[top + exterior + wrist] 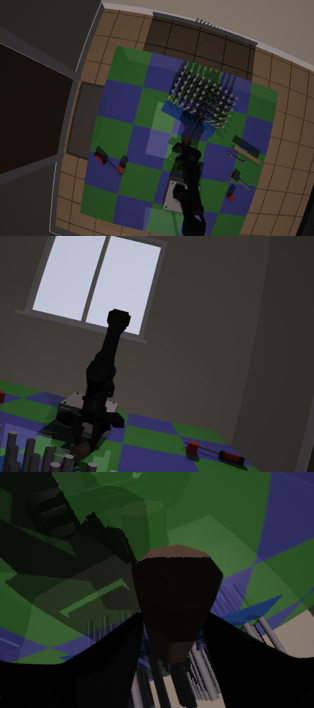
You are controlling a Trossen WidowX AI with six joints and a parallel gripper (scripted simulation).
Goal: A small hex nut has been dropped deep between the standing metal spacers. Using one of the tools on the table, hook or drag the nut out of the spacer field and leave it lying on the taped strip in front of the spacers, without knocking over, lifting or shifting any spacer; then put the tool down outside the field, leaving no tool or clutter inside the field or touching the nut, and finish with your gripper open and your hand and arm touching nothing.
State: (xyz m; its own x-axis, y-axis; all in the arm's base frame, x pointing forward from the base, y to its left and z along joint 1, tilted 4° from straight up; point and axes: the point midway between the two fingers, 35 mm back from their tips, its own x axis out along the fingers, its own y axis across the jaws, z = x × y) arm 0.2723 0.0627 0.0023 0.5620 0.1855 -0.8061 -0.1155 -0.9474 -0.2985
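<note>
Now: the blue taped strip 16 cm ahead of my gripper tip, 4 cm below it and 2 cm to the left of it.
</note>
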